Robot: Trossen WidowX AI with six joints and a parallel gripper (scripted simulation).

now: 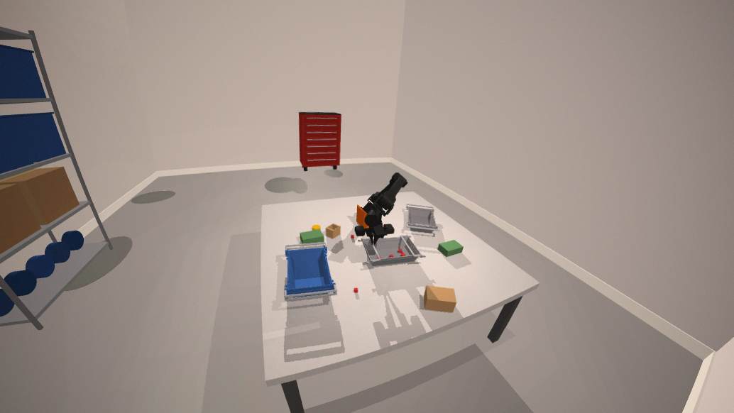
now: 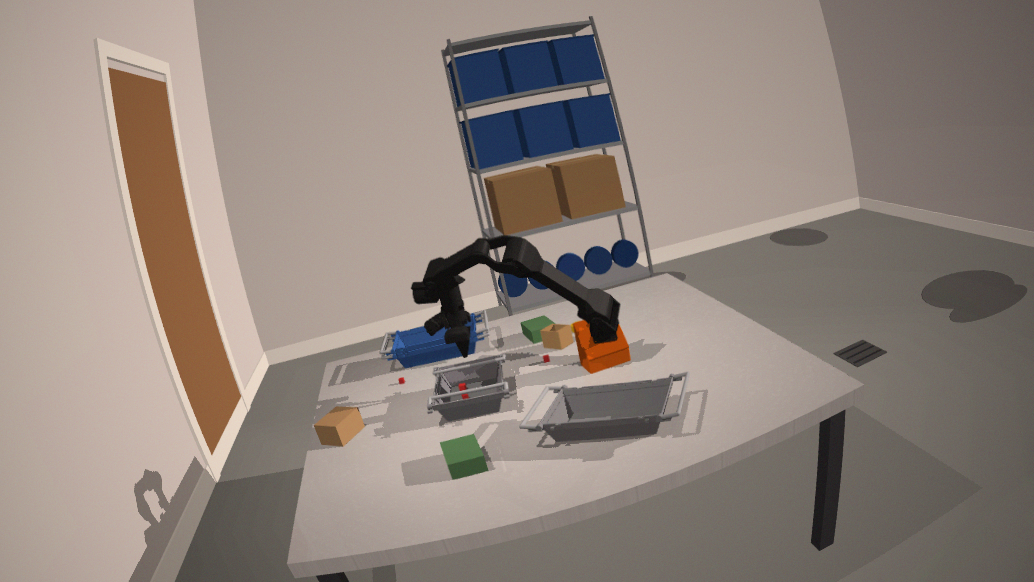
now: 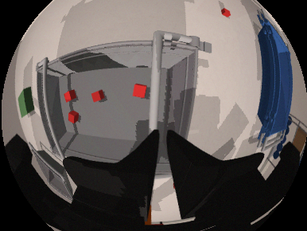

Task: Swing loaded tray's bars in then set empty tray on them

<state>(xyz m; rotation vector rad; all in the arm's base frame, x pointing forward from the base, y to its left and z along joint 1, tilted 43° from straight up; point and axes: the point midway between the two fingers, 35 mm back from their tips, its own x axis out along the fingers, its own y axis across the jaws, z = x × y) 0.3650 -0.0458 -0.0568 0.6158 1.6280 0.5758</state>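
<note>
Right now my gripper tip is 290 mm past the grey plastic tray, 440 mm to the right of it and 40 mm above it. Also, from my gripper tip: red cube 210 mm ahead, 140 mm to the right, 80 mm below.
</note>
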